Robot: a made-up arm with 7 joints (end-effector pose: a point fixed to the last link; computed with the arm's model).
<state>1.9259 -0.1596 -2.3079 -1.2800 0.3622 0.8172 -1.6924</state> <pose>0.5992 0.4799 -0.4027 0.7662 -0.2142 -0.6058 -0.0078</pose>
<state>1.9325 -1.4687 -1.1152 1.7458 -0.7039 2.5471 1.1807</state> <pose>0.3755 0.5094 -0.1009 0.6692 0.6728 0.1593 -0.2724</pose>
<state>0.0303 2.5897 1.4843 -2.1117 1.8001 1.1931 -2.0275</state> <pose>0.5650 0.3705 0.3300 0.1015 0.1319 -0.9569 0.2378</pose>
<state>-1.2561 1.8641 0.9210 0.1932 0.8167 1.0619 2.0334</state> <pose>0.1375 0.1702 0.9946 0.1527 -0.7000 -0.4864 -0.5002</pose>
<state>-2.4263 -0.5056 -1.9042 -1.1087 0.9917 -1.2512 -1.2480</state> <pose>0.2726 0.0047 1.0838 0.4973 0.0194 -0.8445 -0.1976</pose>
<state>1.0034 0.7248 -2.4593 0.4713 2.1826 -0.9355 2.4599</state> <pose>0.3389 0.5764 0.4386 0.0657 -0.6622 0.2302 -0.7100</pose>
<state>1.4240 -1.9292 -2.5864 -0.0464 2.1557 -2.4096 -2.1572</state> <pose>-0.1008 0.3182 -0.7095 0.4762 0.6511 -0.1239 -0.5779</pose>
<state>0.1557 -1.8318 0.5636 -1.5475 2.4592 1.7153 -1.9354</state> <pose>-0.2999 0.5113 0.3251 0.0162 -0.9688 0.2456 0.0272</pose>
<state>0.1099 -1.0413 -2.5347 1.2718 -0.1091 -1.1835 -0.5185</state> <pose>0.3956 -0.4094 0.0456 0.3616 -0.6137 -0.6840 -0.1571</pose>
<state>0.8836 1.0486 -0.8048 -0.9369 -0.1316 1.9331 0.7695</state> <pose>0.4872 0.3100 -0.9578 0.5719 0.7437 0.0441 -0.3433</pose>
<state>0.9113 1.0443 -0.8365 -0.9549 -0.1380 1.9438 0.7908</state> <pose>0.5036 0.3583 -0.9346 0.5436 0.7621 0.0501 -0.3480</pose>
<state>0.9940 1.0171 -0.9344 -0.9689 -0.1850 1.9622 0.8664</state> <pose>0.5330 0.4994 -0.8577 0.4360 0.8119 0.0763 -0.3807</pose>
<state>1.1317 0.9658 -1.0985 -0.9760 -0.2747 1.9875 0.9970</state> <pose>0.5857 0.6931 -0.6865 0.2332 0.8663 0.1301 -0.4221</pose>
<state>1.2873 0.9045 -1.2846 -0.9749 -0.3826 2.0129 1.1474</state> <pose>0.6586 0.8286 -0.4492 0.0139 -0.8793 -0.1958 0.4340</pose>
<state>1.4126 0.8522 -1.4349 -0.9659 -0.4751 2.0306 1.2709</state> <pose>0.7243 0.8657 -0.2503 0.2166 -0.8497 -0.2445 0.4140</pose>
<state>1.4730 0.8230 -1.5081 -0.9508 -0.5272 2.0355 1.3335</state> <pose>0.7552 0.8626 -0.1590 0.3167 -0.8197 -0.2656 0.3965</pose>
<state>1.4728 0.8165 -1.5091 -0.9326 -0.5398 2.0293 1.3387</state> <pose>0.7512 0.8664 -0.1592 0.3260 -0.8130 -0.2682 0.4010</pose>
